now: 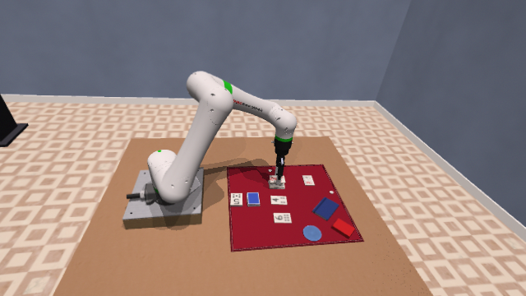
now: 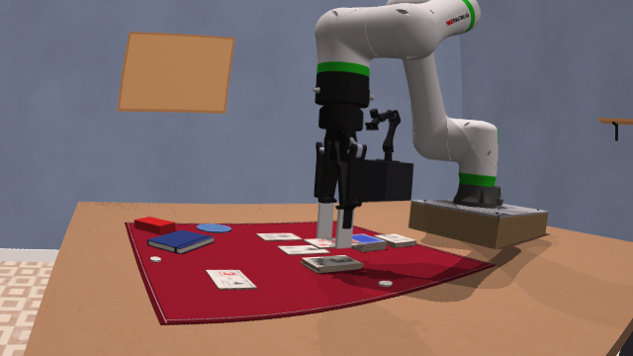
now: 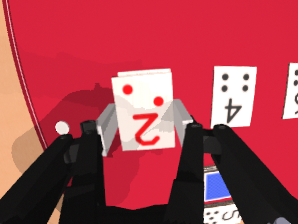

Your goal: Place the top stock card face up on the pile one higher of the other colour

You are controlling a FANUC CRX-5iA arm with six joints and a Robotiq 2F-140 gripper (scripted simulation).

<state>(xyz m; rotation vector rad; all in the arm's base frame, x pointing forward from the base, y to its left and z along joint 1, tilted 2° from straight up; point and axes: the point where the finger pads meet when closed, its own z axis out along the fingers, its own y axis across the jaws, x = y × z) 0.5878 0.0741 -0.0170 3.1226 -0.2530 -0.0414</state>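
Right now my hand is 2 cm short of the red card cloth, 12 cm to the left of it and 9 cm above it. The rest, counted from my hand: blue book (22 cm ahead, 22 cm to the right, 7 cm below).
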